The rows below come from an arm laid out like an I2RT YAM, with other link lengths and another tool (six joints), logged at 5 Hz.
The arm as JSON. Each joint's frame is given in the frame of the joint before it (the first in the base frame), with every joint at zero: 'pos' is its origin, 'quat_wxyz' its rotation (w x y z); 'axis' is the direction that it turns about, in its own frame. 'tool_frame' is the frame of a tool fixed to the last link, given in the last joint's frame.
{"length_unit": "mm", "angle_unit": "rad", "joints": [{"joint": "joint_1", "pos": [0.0, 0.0, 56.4], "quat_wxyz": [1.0, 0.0, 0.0, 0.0], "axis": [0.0, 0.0, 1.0]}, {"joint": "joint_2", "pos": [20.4, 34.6, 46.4], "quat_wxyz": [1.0, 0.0, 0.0, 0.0], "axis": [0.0, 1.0, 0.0]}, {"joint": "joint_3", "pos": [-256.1, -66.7, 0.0], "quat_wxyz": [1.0, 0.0, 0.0, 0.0], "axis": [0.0, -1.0, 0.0]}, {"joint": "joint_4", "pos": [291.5, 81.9, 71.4], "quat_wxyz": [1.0, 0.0, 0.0, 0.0], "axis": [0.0, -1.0, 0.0]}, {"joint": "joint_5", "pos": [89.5, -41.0, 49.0], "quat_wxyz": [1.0, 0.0, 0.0, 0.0], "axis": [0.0, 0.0, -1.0]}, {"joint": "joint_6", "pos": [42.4, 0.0, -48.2], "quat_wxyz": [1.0, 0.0, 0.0, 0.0], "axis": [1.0, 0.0, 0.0]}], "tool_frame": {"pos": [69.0, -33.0, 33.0], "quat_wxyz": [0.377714, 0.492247, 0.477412, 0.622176]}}
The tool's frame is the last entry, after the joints.
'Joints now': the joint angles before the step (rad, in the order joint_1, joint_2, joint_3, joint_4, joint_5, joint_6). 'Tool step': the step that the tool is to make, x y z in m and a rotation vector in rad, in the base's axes. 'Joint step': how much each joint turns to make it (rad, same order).
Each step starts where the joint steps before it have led.
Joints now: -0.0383 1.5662 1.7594 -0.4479 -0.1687 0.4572
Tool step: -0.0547 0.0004 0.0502 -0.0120 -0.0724 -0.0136
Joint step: 0.0000 -0.1393 0.0047 -0.0721 0.0153 -0.0061
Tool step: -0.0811 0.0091 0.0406 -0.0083 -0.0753 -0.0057
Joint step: 0.0275 -0.2115 -0.0503 -0.0859 0.0338 -0.0016
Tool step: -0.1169 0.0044 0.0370 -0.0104 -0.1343 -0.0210
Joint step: 0.0429 -0.2869 -0.0630 -0.0905 0.0642 -0.0092
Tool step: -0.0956 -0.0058 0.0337 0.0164 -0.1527 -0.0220
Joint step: 0.0006 -0.1645 0.0548 -0.0657 0.0236 0.0091
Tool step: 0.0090 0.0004 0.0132 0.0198 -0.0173 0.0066
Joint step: 0.0018 0.0566 0.0587 0.0165 -0.0012 0.0198
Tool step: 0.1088 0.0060 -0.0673 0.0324 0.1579 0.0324
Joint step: -0.0021 0.0964 -0.2284 0.1700 -0.0297 0.0415
